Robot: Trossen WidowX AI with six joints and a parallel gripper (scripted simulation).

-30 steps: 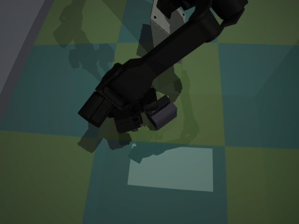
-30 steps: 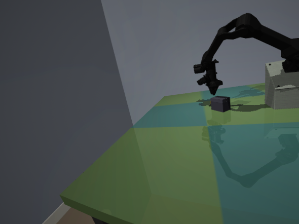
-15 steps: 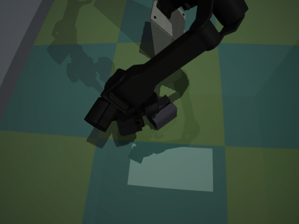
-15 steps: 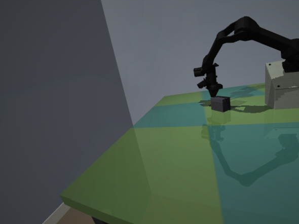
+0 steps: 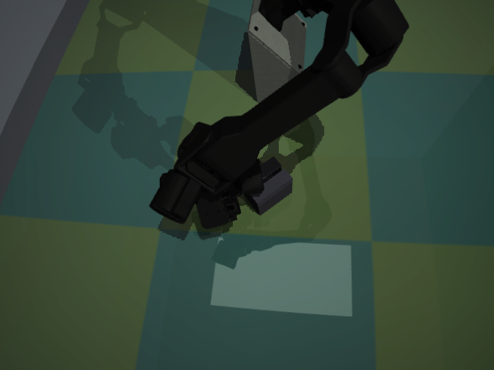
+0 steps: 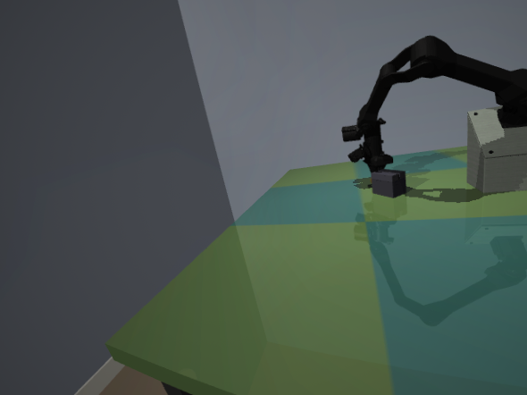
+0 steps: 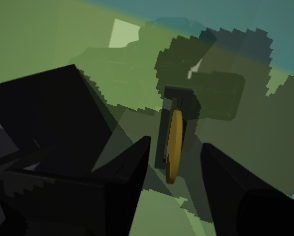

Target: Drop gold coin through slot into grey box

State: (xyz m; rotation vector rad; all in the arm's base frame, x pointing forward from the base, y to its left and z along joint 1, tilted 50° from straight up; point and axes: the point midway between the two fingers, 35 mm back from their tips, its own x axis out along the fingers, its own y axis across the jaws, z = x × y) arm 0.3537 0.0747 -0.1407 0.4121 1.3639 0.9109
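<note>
Right now the coin is right at my gripper tip.
</note>
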